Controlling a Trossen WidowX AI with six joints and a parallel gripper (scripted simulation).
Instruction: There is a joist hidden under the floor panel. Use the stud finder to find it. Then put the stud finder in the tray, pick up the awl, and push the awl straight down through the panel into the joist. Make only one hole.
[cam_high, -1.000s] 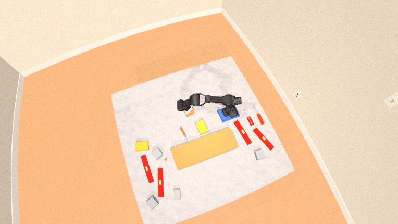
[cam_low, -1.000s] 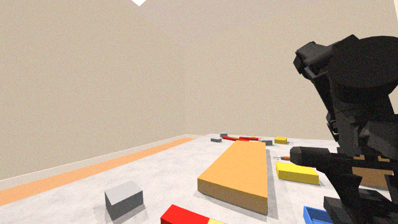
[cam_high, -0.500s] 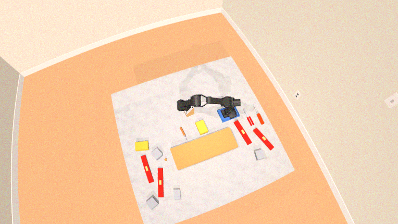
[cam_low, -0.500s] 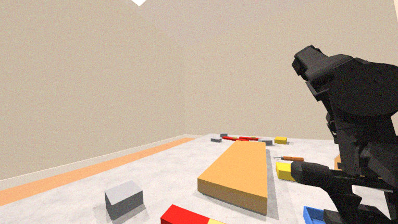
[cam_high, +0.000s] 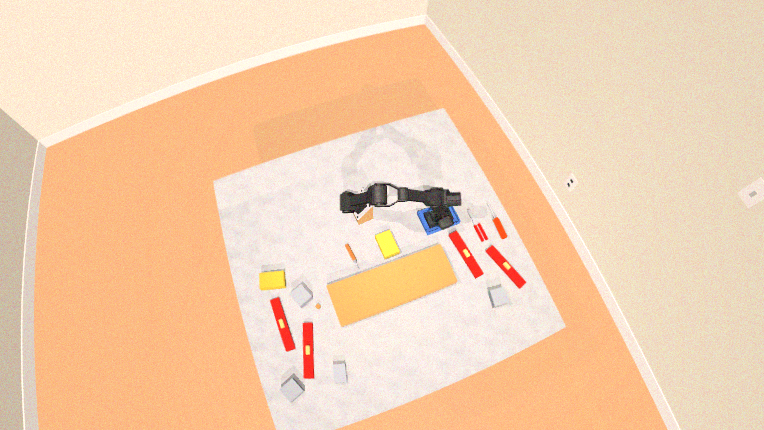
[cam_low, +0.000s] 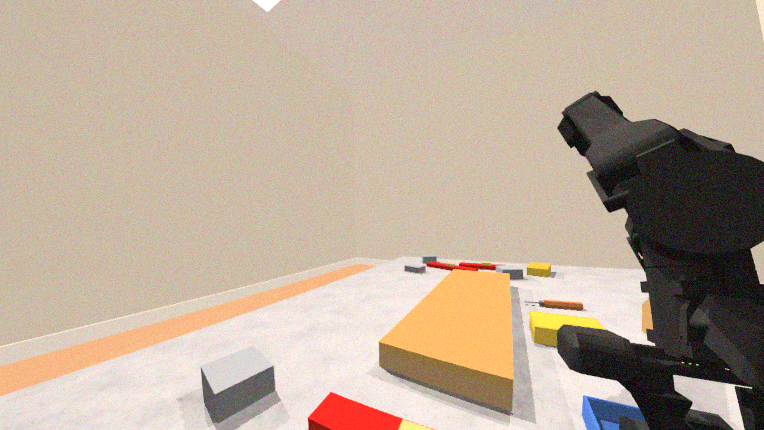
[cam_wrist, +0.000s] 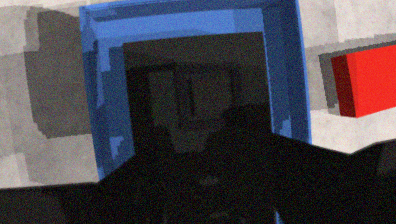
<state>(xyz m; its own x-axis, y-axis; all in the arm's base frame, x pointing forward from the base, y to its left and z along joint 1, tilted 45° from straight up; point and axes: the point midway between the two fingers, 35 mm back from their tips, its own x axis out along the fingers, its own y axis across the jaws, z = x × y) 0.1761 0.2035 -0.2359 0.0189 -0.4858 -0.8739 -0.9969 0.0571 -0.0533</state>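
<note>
Right now the stud finder is 20 mm above my gripper tip and 10 mm to the left of it. Round my gripper tip: blue tray: 20 mm below, 10 mm to the right; indicator square: 30 mm above, 20 mm to the left; awl: 440 mm to the right, 20 mm below, 20 mm ahead.
</note>
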